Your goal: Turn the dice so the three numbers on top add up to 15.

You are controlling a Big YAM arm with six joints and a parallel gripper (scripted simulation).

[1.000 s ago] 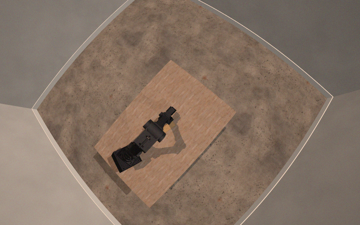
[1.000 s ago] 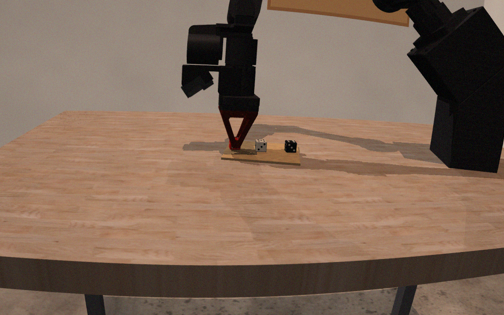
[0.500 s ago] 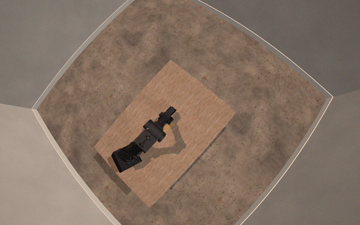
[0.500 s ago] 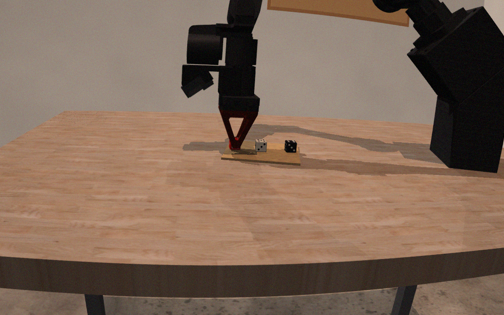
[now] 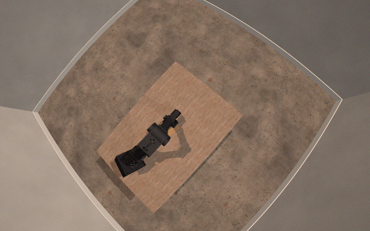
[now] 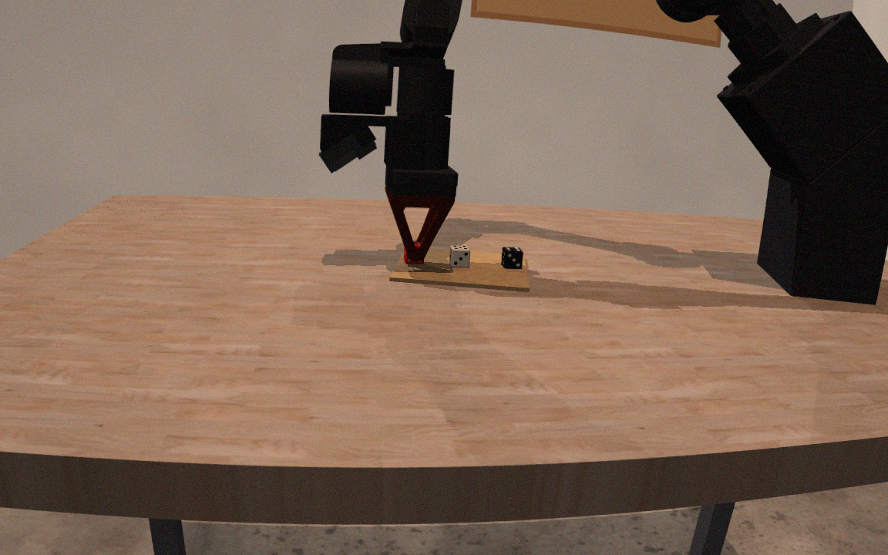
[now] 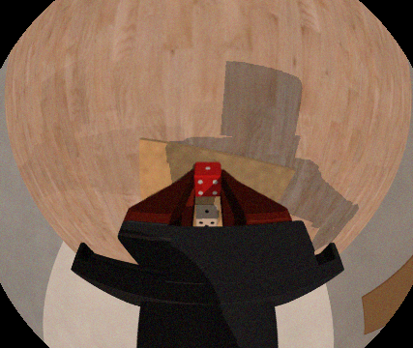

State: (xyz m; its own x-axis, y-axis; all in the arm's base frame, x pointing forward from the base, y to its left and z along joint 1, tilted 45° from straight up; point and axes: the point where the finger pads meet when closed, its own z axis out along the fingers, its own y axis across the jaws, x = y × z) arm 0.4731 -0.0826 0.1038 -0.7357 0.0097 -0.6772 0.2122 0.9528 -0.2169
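My gripper is now right at the red die. From my hand the other things lie so: tan mat (5 cm behind, 2 cm to the left, 2 cm below); then black die (10 cm behind, 3 cm to the left); then white die (5 cm behind, 1 cm to the left).
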